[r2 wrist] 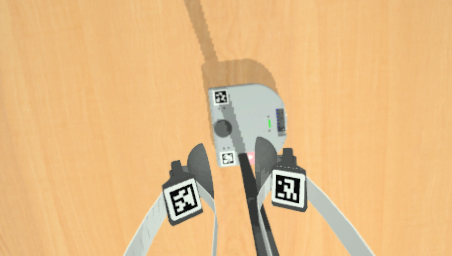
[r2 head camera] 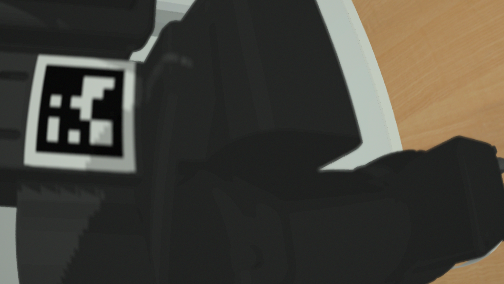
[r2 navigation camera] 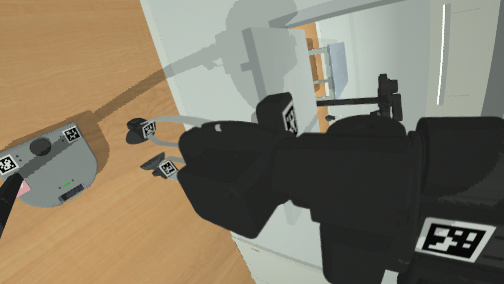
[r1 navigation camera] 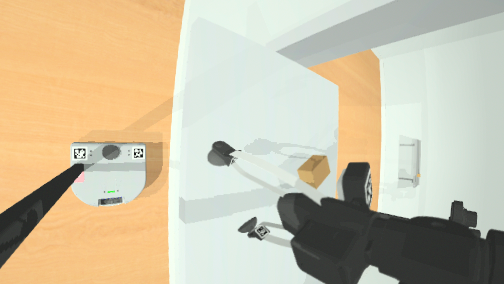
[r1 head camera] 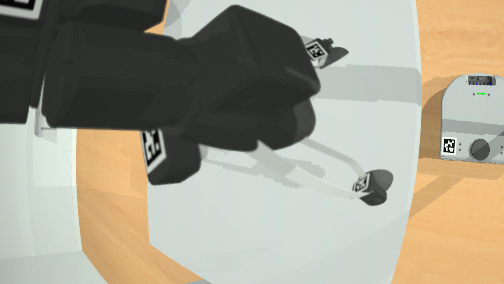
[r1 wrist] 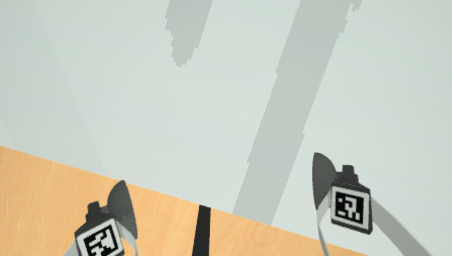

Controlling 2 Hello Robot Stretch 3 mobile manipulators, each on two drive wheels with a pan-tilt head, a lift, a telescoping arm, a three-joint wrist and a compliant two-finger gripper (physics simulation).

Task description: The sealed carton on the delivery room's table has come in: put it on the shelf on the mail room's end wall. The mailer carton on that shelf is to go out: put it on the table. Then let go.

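Note:
A tan carton [r1 navigation camera: 314,171] rests on the white surface [r1 head camera: 260,235] [r1 navigation camera: 240,100] near its far edge; which of the two cartons it is cannot be told. r1's gripper [r1 head camera: 351,120] [r1 navigation camera: 235,190] [r1 wrist: 222,195] is open with nothing between its fingers. It hangs over the white surface on r1's base side, with the carton behind its fingers in the r1 navigation view. The arm hides the carton in the r1 head view. r2's gripper [r2 navigation camera: 145,147] [r2 wrist: 232,162] is open and empty, over the floor near r2's base. The shelf shows in no view. A blue-topped table [r2 navigation camera: 339,70] stands beyond the opening.
r1's base [r1 head camera: 472,120] [r1 navigation camera: 109,175] and r2's base [r2 navigation camera: 60,172] [r2 wrist: 250,122] stand on the wood floor. A grey upright panel [r2 navigation camera: 295,60] stands beside the opening. r1's dark mast [r2 navigation camera: 350,102] shows beyond it. A pale cabinet front [r2 navigation camera: 470,60] is at the right.

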